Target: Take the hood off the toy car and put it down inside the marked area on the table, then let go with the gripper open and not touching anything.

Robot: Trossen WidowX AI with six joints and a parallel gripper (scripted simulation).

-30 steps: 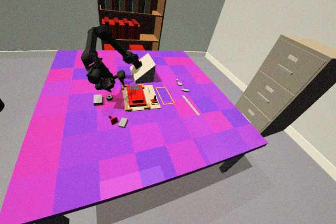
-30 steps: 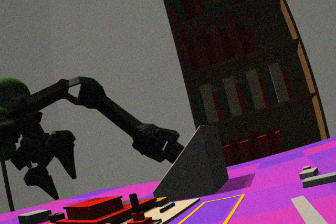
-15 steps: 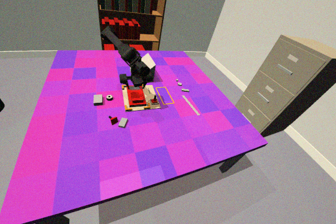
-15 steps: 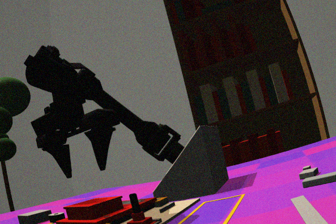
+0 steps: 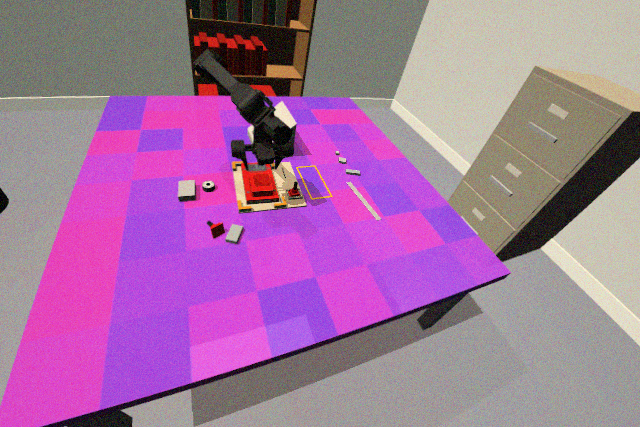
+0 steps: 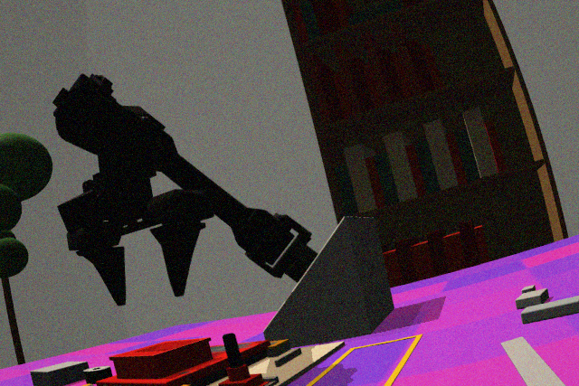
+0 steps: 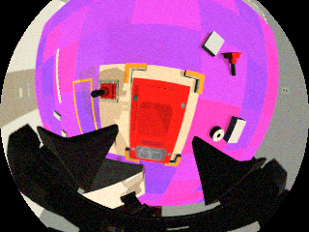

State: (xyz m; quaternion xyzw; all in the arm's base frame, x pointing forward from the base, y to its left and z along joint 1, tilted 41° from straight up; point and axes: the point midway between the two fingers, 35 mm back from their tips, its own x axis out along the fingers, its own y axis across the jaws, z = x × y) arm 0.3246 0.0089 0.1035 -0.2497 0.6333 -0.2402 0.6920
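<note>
The hood is 60 mm below my gripper tip. From my gripper tip the other things lie so: long grey bar (90 mm ahead, 370 mm to the left, 100 mm below); black wheel (40 mm behind, 170 mm to the right, 90 mm below).
</note>
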